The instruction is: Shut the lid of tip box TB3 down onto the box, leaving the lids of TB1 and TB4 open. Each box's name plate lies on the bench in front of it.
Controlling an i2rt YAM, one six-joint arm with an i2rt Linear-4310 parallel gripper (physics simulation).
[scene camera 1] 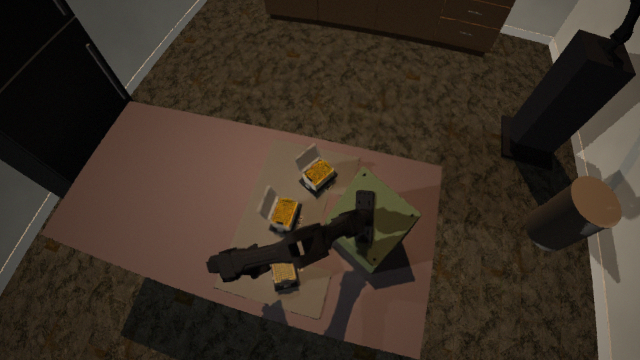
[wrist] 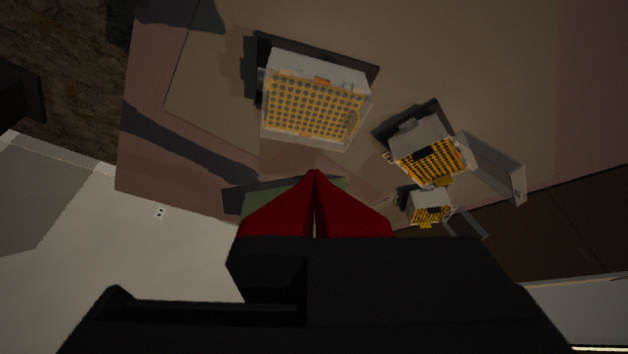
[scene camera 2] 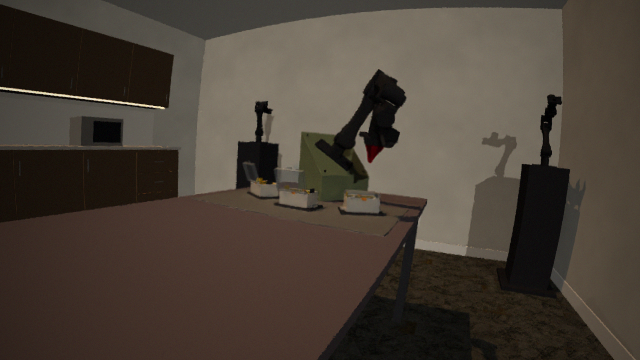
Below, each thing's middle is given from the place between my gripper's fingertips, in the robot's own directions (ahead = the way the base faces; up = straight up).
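Tip box TB4 [wrist: 436,162]: 12 cm below my hand, 25 cm to the right of it, 5 cm ahead of it.
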